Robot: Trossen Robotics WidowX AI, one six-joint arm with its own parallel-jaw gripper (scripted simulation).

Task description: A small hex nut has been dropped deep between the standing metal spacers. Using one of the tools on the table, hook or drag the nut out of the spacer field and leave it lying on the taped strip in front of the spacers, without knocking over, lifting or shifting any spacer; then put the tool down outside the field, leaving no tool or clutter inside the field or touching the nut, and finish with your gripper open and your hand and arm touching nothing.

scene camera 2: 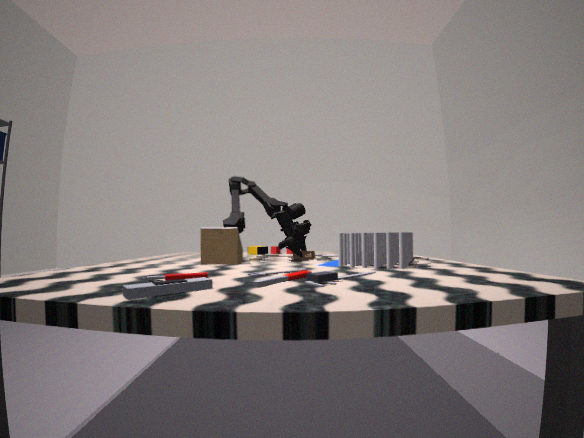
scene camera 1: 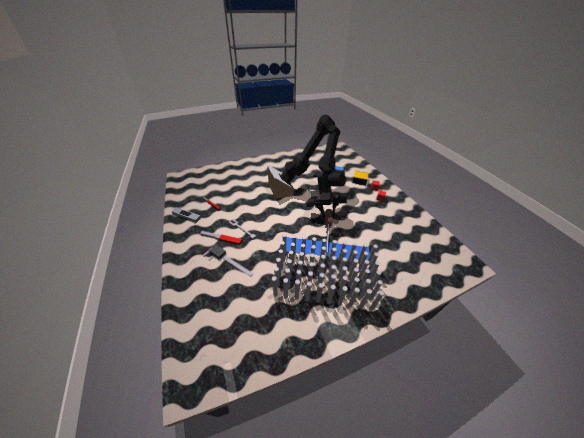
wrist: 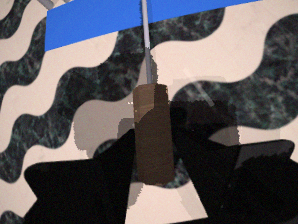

I see my gripper [scene camera 2: 304, 255] and a grey block [scene camera 2: 159, 288].
My gripper shows as well in the wrist view [wrist: 153, 131]. The wrist view does not show the grey block: it is out of frame.
